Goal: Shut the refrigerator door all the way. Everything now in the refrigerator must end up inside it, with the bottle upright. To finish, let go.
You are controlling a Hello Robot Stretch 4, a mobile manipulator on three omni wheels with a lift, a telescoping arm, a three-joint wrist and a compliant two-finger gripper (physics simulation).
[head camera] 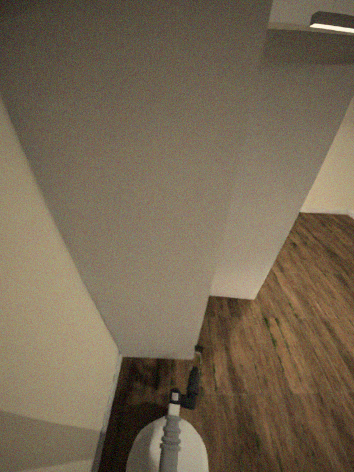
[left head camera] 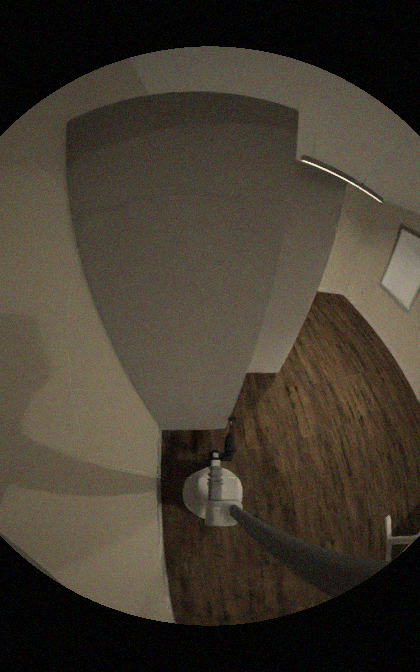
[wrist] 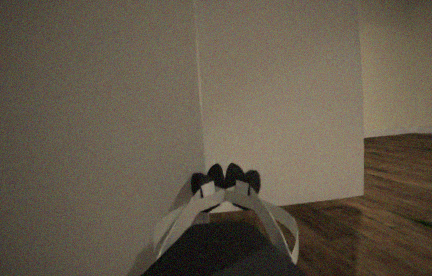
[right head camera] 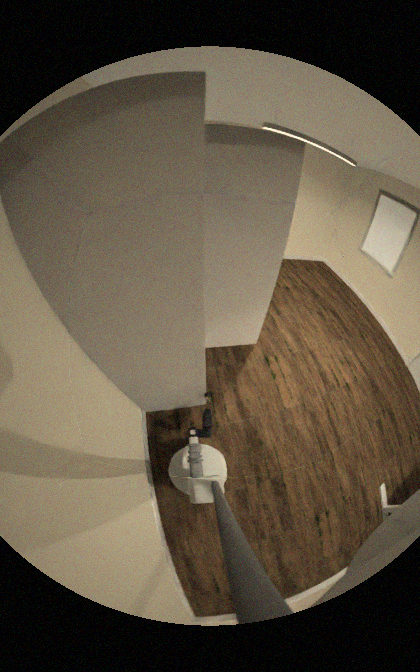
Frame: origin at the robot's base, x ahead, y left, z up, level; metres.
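Seen in the pictures: gripper, between the fingertips: point(head camera: 199, 344) point(wrist: 226, 178).
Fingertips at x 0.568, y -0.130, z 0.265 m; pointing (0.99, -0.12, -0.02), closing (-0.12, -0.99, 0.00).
Note:
A point is followed by its place in that frame.
The refrigerator shows as a tall, plain grey side panel point(head camera: 145, 200) {y 0.132, x 0.539, z 1.305 m} point(left head camera: 180, 260) point(right head camera: 125, 250) point(wrist: 95, 125) {y -0.016, x 0.552, z 0.325 m}, standing against the left wall. A second grey panel point(head camera: 255, 165) {y -0.331, x 1.126, z 1.273 m} point(left head camera: 292, 280) point(right head camera: 245, 250) point(wrist: 285, 100) {y -0.408, x 1.126, z 0.366 m}, which looks like the door, stands out to the right beyond the near panel's front edge. Its exact angle cannot be told. The bottle and the refrigerator's contents do not show in these views. My gripper point(head camera: 199, 348) {y -0.130, x 0.568, z 0.265 m} point(left head camera: 231, 421) point(right head camera: 208, 396) point(wrist: 226, 178) {y -0.130, x 0.568, z 0.265 m} is shut with its fingertips together and empty, low beside the near panel's front edge. Whether it touches that panel is unclear.
A cream wall point(head camera: 40, 300) {y 0.432, x 0.331, z 1.055 m} point(left head camera: 75, 400) point(right head camera: 45, 350) runs close along the left of my base point(head camera: 192, 445) {y -0.113, x 0.096, z 0.186 m} point(left head camera: 197, 492) point(right head camera: 180, 470). Wooden floor point(head camera: 300, 350) {y -1.000, x 0.705, z -0.027 m} point(left head camera: 320, 450) point(right head camera: 310, 425) point(wrist: 390, 200) {y -0.833, x 1.162, z -0.027 m} extends to the right. White legs point(left head camera: 388, 540) point(right head camera: 384, 495) of some furniture stand at the lower right.

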